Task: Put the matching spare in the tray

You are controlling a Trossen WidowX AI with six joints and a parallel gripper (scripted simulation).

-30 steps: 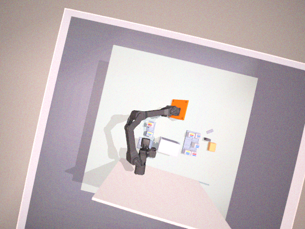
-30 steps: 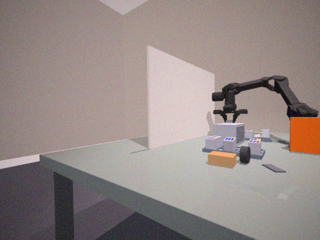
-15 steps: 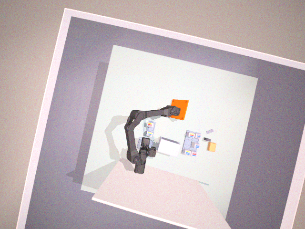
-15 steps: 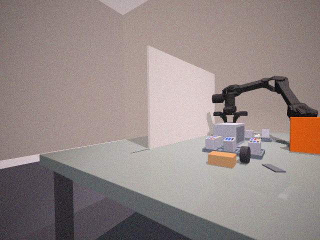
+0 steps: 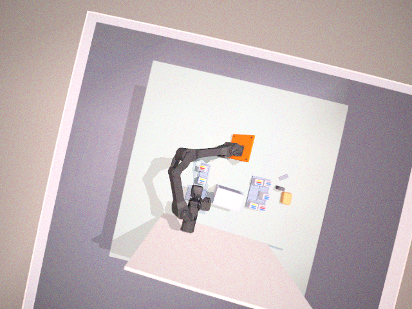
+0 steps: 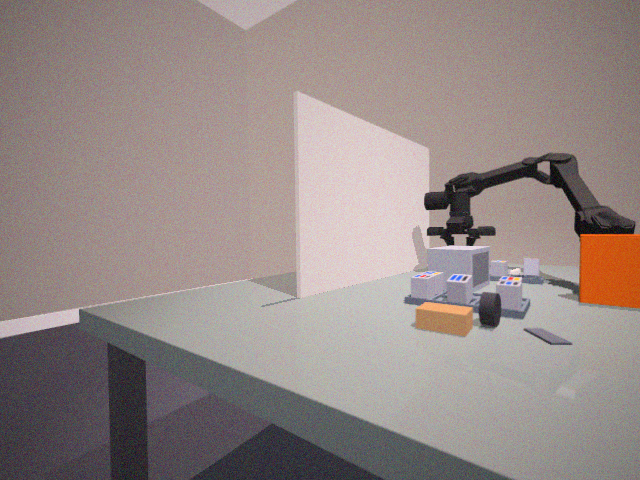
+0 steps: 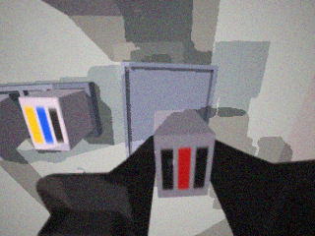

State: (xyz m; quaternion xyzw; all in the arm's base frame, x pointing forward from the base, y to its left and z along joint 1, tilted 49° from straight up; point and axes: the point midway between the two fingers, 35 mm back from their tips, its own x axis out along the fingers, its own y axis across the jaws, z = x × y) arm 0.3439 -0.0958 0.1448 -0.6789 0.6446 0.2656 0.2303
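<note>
My gripper tip is 50 mm above the lilac tray. The rest, counted from my gripper tip: orange-tan block 140 mm behind, 550 mm to the left, 40 mm below; then tall white panel 180 mm ahead, 180 mm to the left, 170 mm above; then black wheel 190 mm behind, 500 mm to the left, 30 mm below.
</note>
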